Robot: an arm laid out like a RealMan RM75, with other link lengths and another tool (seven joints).
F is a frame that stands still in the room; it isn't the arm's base.
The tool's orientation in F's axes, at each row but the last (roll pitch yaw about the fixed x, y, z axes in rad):
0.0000 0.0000 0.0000
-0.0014 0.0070 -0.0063
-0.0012 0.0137 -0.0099
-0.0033 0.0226 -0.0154
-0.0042 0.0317 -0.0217
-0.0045 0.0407 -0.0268
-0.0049 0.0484 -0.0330
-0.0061 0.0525 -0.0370
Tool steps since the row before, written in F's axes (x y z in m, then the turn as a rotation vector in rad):
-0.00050 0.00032 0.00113 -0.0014 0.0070 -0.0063
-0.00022 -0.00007 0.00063 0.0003 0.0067 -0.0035
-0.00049 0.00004 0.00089 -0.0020 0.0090 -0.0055
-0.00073 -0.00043 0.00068 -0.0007 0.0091 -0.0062
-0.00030 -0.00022 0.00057 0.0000 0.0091 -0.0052
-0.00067 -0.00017 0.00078 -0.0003 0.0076 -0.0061
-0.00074 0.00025 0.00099 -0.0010 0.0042 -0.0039
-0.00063 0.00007 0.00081 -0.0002 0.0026 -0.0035
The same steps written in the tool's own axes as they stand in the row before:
-0.00050 0.00032 0.00113 -0.0014 0.0070 -0.0063
-0.00022 -0.00007 0.00063 0.0003 0.0067 -0.0035
-0.00050 0.00003 0.00088 -0.0020 0.0090 -0.0055
-0.00074 -0.00044 0.00066 -0.0007 0.0091 -0.0062
-0.00031 -0.00023 0.00056 0.0000 0.0091 -0.0052
-0.00070 -0.00019 0.00075 -0.0003 0.0076 -0.0061
-0.00079 0.00022 0.00095 -0.0009 0.0042 -0.0039
-0.00067 0.00004 0.00078 -0.0001 0.0026 -0.0035

